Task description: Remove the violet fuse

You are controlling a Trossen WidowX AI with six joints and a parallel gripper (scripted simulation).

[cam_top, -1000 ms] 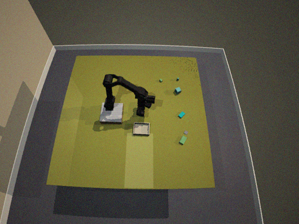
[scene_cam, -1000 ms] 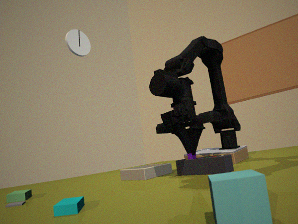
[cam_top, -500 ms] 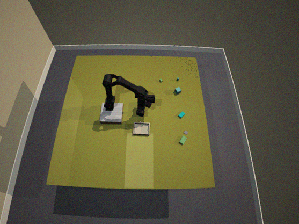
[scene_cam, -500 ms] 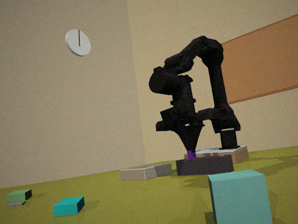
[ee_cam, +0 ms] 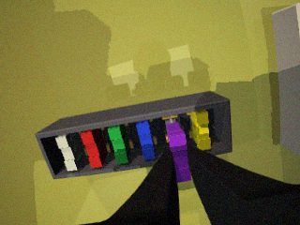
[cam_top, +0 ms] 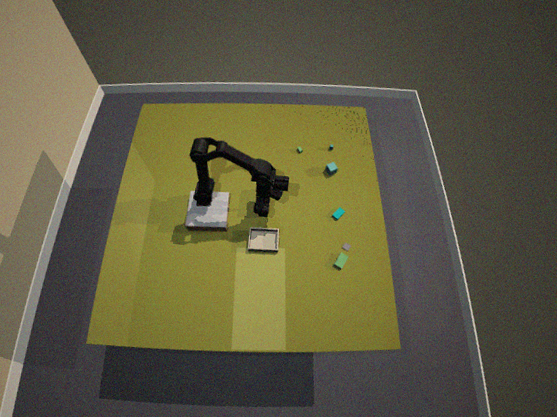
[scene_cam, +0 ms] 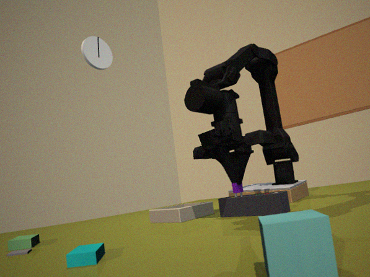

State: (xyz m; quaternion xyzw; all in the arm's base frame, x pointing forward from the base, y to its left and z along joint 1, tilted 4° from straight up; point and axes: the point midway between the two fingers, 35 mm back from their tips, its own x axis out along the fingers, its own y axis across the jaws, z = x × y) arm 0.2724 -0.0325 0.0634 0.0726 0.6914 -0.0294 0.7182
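My gripper tip is 160 mm to the left of the grey tray and 60 mm above it. The rest, counted from my gripper tip: violet fuse (10 mm below).
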